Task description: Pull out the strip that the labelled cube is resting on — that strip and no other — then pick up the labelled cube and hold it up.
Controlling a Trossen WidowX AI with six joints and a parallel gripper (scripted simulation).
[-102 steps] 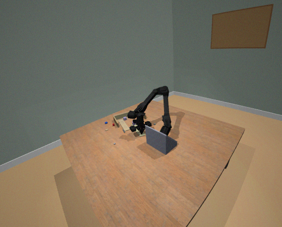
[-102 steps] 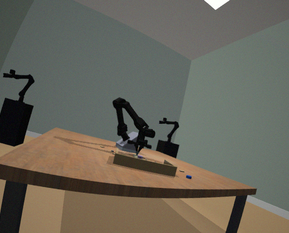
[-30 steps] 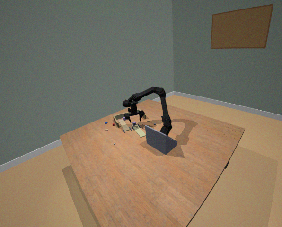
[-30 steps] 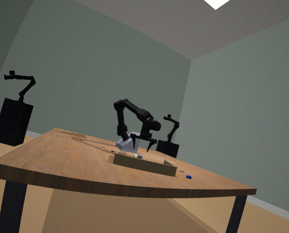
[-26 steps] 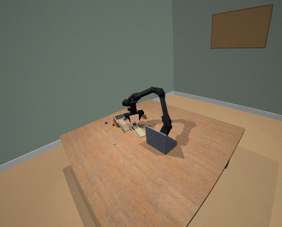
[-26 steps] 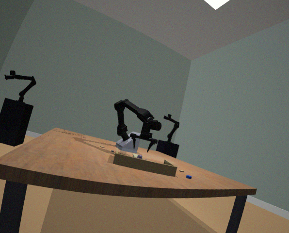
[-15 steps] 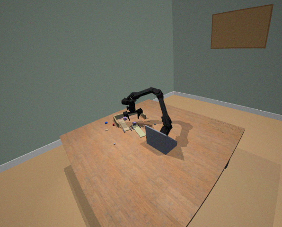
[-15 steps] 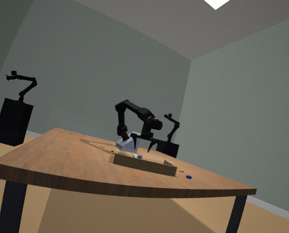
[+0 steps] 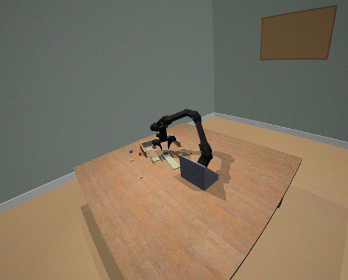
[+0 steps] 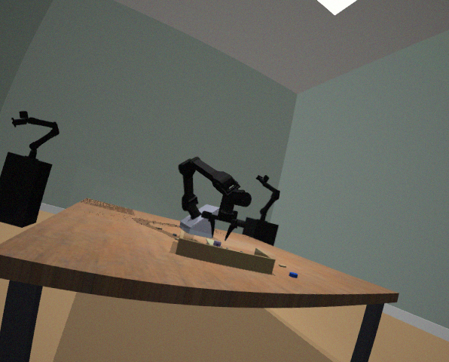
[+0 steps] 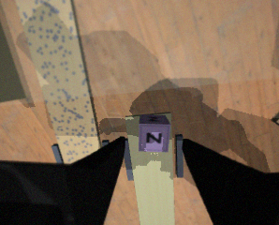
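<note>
The small tan block is 100 mm behind my gripper tip, 80 mm to the right of it and 40 mm below it. From my gripper tip the other things lie so: red piece: 150 mm ahead, 170 mm to the left, 30 mm below; small blue piece: 260 mm ahead, 210 mm to the left, 40 mm below.
</note>
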